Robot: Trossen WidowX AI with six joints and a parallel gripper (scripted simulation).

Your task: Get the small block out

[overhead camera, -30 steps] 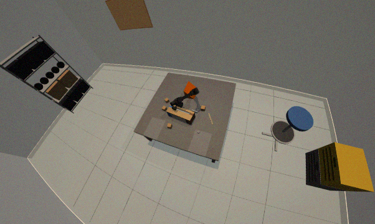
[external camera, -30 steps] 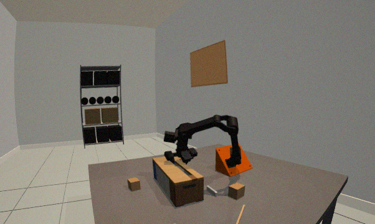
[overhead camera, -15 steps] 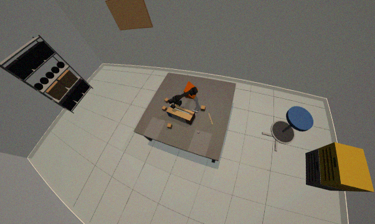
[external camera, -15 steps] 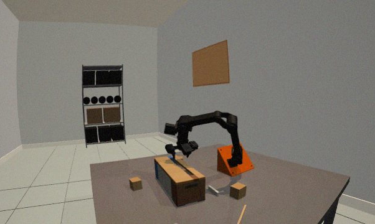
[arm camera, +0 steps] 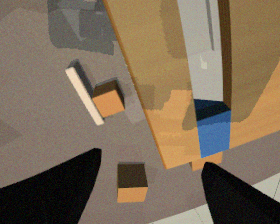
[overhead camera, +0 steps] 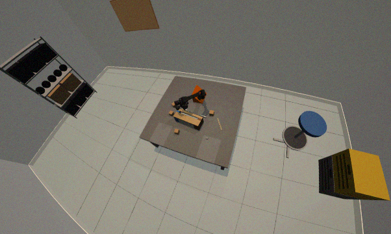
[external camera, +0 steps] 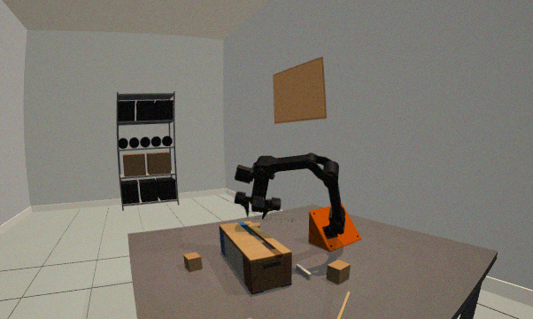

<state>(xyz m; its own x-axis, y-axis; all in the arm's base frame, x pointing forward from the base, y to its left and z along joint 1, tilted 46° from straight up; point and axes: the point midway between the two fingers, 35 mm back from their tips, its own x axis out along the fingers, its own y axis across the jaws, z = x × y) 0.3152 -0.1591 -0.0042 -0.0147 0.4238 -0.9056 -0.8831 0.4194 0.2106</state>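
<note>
Right now my gripper tip is 140 mm above the tan block, 40 mm past it and 20 mm to the left of it. Round my gripper tip: box: 140 mm to the left, 100 mm below, 40 mm ahead; then wooden stick: 550 mm to the left, 150 mm below, 20 mm behind.
</note>
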